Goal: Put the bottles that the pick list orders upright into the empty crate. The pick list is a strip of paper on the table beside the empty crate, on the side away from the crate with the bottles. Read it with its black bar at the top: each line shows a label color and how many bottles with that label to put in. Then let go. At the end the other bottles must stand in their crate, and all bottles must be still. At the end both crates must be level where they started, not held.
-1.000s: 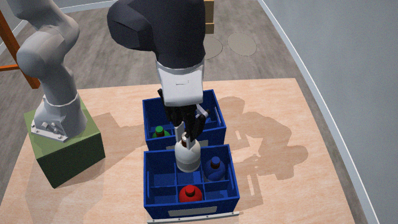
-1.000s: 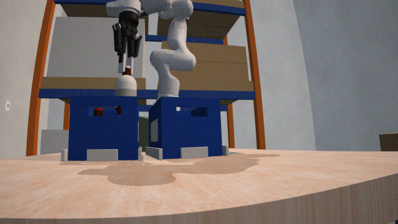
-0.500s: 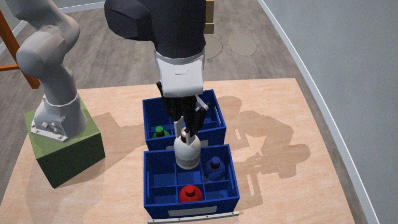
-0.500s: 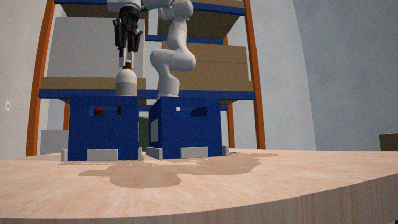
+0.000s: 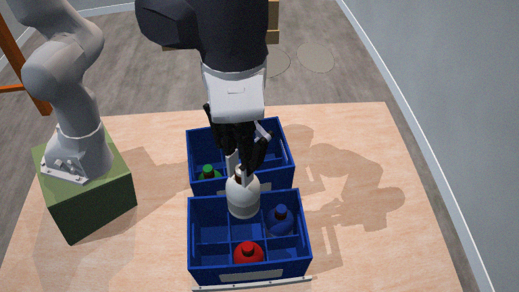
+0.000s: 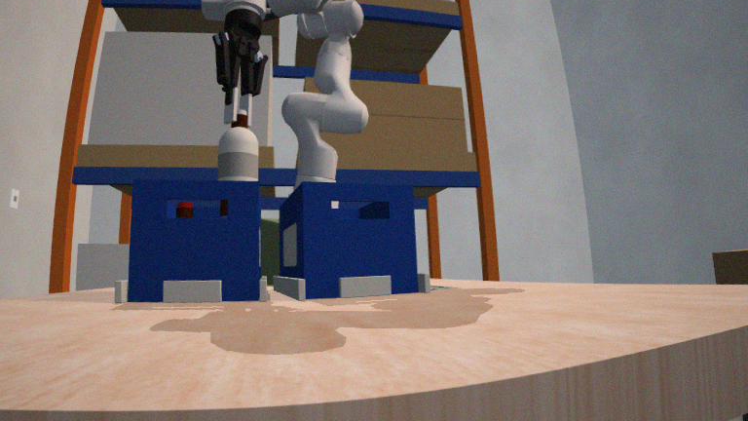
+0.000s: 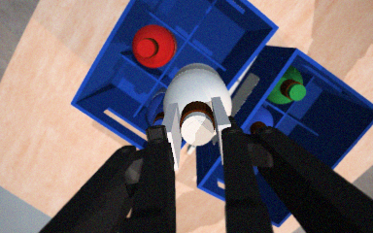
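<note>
Right now the white bottle is 80 mm below my hand. The rest, counted from my hand: red bottle 260 mm below, 90 mm to the right; green-labelled bottle 260 mm below, 130 mm to the left, 90 mm behind; blue bottle 260 mm below, 90 mm ahead.
</note>
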